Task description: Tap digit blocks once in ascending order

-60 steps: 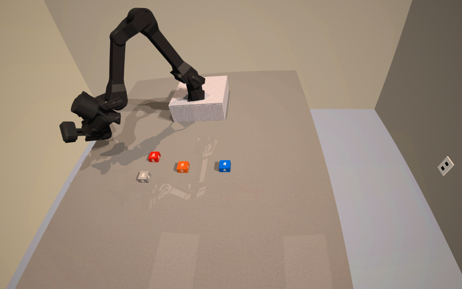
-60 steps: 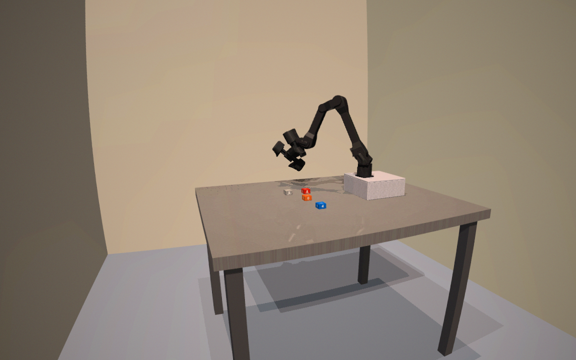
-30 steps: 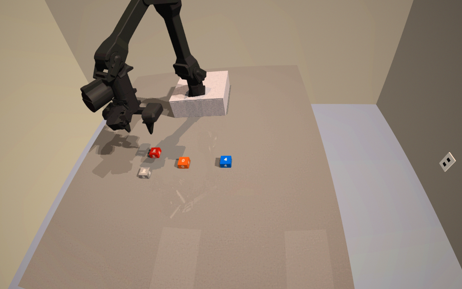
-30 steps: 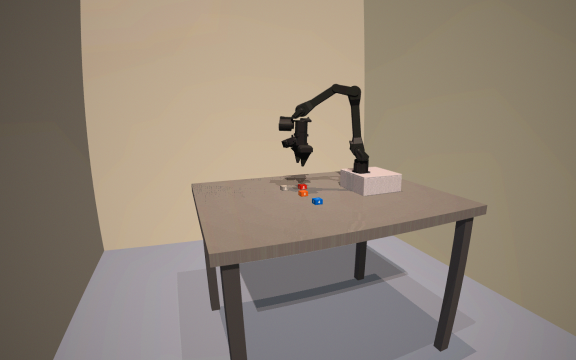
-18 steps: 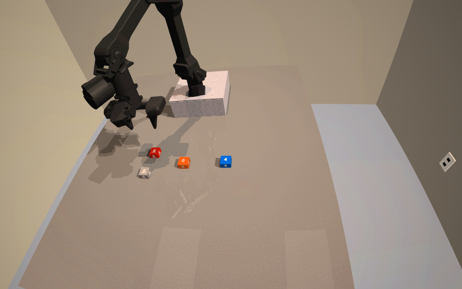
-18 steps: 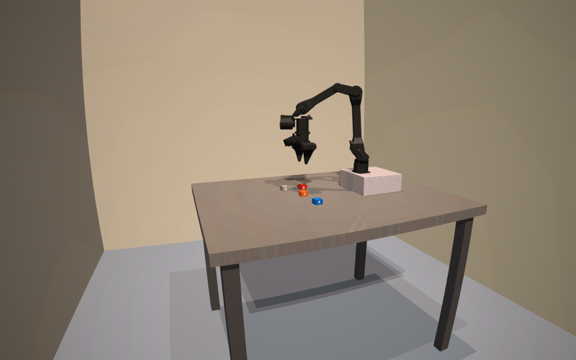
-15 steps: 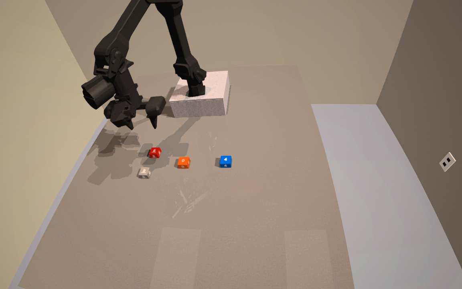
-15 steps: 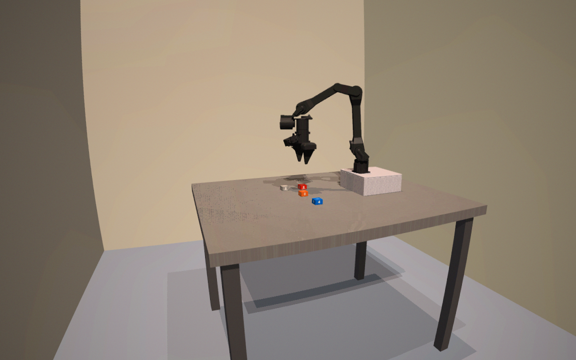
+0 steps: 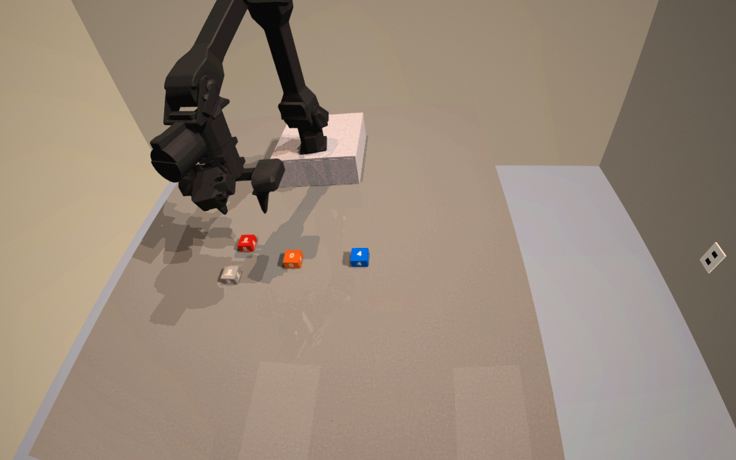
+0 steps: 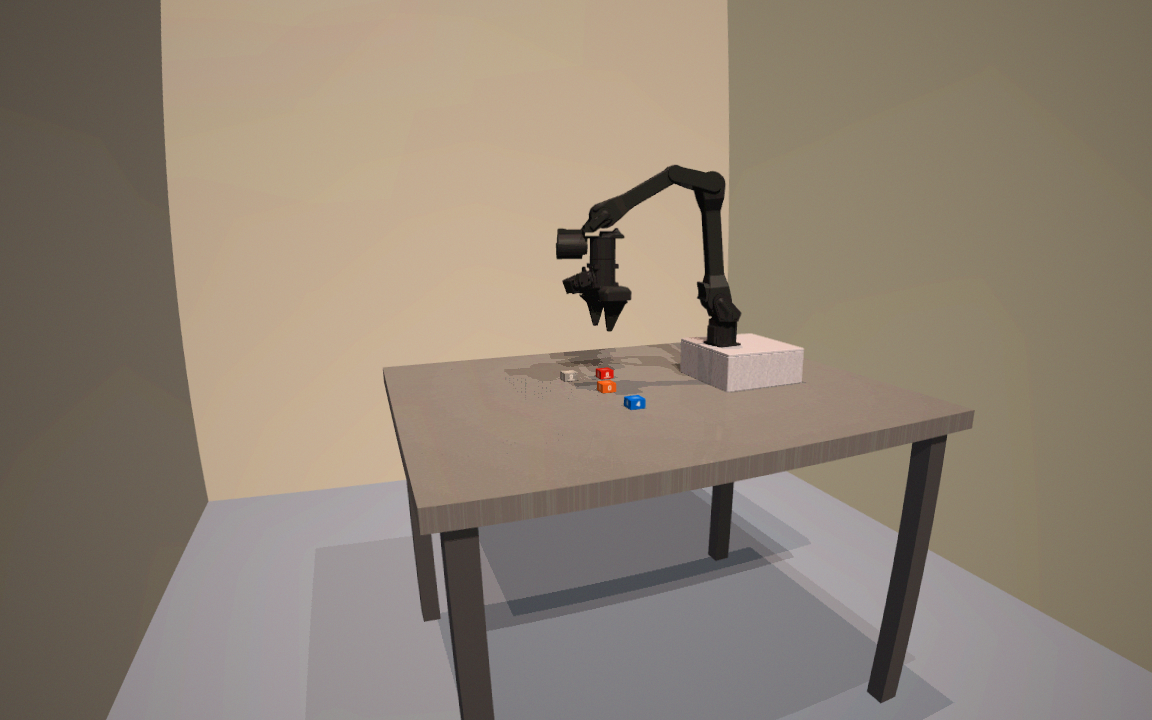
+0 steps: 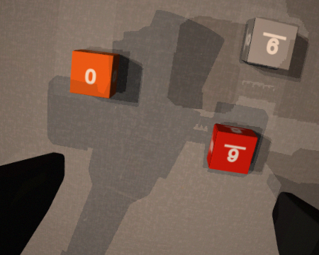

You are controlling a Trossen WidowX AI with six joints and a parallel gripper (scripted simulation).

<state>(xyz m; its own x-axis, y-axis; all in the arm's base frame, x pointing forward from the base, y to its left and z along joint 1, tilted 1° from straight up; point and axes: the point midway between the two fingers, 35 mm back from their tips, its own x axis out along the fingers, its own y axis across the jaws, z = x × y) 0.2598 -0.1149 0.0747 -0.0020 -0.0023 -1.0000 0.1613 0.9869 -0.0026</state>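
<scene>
Now: the orange block 120 mm below my gripper tip, 60 mm to the left of it and 30 mm ahead of it. From my gripper tip the other things lie so: blue block: 200 mm to the left, 120 mm below, 40 mm ahead; then red block: 120 mm below, 50 mm to the right, 30 mm behind; then grey block: 120 mm below, 70 mm to the right, 50 mm ahead.
</scene>
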